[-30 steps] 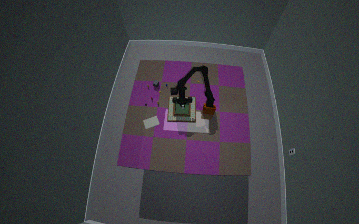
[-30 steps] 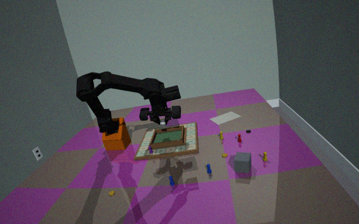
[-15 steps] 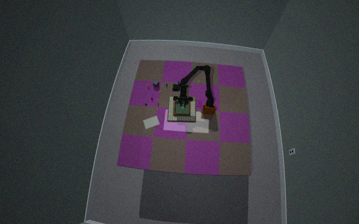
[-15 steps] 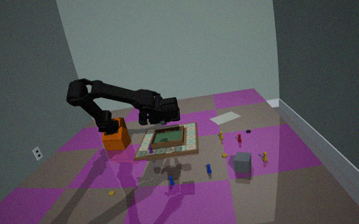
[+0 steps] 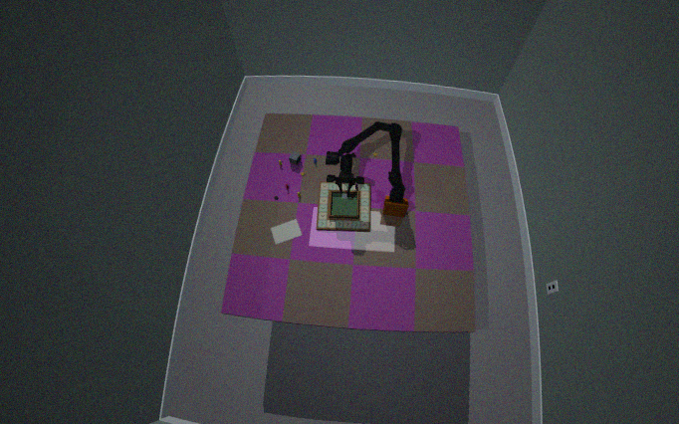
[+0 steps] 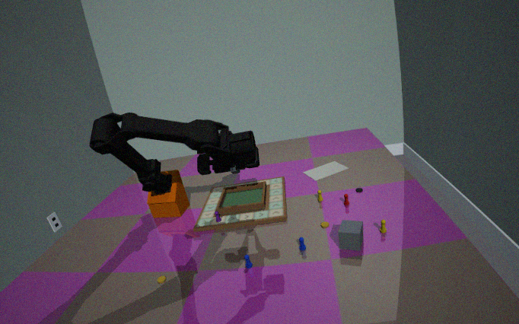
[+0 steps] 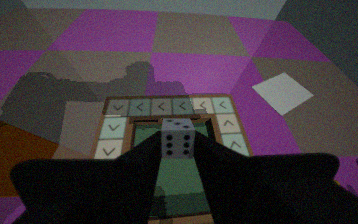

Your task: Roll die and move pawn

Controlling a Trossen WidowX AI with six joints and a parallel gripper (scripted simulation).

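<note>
Right now the white die is right at my gripper tip. From my gripper tip the other things lie so: purple pawn 120 mm to the right, 100 mm below, 50 mm behind; red pawn 340 mm ahead, 110 mm below, 70 mm to the right; white card 290 mm ahead, 190 mm to the left, 130 mm below.
</note>
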